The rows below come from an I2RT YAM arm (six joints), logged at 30 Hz.
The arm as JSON. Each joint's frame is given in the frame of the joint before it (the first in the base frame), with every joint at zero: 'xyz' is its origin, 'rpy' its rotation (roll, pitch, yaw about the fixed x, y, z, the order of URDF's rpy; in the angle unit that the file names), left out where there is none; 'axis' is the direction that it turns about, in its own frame. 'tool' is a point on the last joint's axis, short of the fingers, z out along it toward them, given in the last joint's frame.
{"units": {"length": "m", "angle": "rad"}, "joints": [
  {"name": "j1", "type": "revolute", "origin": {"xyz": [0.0, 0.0, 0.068]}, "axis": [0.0, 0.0, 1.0]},
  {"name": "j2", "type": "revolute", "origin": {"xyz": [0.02, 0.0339, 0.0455]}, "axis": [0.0, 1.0, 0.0]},
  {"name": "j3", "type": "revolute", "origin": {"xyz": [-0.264, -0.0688, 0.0]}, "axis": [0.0, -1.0, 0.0]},
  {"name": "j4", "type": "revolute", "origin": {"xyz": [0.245, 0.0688, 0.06]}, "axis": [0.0, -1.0, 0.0]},
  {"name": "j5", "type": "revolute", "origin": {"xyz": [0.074, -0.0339, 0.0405]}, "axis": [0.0, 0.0, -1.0]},
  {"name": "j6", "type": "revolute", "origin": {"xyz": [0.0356, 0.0, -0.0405]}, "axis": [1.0, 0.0, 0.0]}
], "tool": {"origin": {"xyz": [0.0, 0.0, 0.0], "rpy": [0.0, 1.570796, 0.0]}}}
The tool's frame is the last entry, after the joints.
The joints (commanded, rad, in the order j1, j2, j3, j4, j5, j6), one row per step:
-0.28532, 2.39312, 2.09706, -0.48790, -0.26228, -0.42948
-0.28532, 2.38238, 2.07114, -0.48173, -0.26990, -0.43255
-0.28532, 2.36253, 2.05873, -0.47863, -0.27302, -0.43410
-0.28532, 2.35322, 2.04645, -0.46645, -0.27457, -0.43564
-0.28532, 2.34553, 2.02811, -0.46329, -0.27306, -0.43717
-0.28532, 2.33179, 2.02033, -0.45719, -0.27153, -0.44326
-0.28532, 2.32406, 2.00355, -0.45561, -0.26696, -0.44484
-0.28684, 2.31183, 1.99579, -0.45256, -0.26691, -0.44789
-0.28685, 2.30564, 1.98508, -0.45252, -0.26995, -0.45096
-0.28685, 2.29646, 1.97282, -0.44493, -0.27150, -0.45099
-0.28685, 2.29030, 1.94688, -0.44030, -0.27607, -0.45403
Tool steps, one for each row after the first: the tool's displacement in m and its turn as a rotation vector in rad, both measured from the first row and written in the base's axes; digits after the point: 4 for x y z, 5 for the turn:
-0.0027, 0.0011, -0.0024, 0.00549, 0.00694, 0.00747
-0.0053, 0.0019, 0.0041, 0.00347, -0.00388, 0.01075
-0.0064, 0.0023, 0.0058, 0.00074, -0.01311, 0.01292
-0.0085, 0.0029, 0.0039, 0.00076, -0.00573, 0.01287
-0.0100, 0.0033, 0.0089, -0.00821, -0.01733, 0.01591
-0.0122, 0.0037, 0.0074, -0.01029, -0.00934, 0.01375
-0.0140, 0.0034, 0.0113, -0.01474, -0.01669, 0.01423
-0.0156, 0.0040, 0.0109, -0.01365, -0.01321, 0.01848
-0.0170, 0.0045, 0.0121, -0.01395, -0.01785, 0.01959
-0.0197, 0.0055, 0.0071, -0.00865, -0.00451, 0.02494

